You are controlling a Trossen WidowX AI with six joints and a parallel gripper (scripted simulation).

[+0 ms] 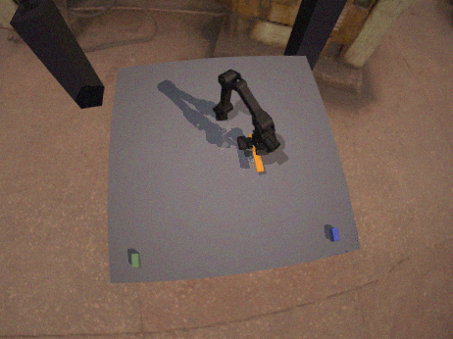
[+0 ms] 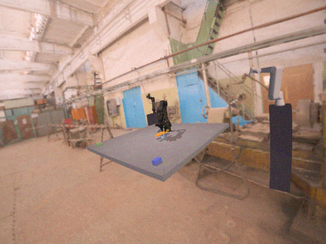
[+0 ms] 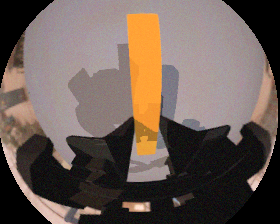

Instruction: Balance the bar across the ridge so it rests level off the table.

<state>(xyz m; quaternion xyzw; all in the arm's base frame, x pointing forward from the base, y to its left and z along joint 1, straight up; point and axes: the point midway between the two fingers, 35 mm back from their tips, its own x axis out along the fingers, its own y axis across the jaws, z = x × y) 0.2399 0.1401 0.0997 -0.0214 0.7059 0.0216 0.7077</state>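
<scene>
The bar is 30 mm ahead of my gripper tip. Also, from my gripper tip: green block 640 mm to the right, 500 mm ahead, 50 mm below; then blue block 500 mm ahead, 360 mm to the left, 50 mm below.
</scene>
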